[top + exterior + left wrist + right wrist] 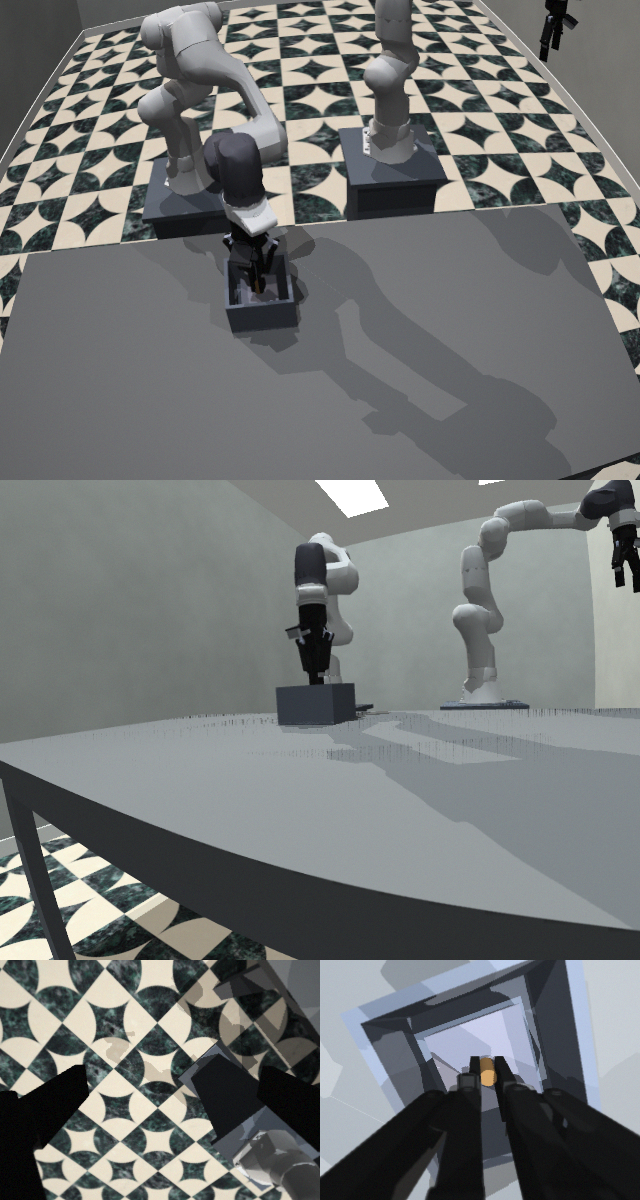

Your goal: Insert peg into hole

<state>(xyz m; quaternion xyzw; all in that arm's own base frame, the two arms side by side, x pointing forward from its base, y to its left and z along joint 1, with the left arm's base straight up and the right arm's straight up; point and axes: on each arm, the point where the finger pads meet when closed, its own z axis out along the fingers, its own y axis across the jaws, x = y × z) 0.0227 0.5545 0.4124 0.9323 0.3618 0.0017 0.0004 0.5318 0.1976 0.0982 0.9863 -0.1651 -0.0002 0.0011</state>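
My right hand is 50 mm above the orange peg. Round my right hand: dark blue-grey box: 70 mm below; then pale plate: 50 mm below.
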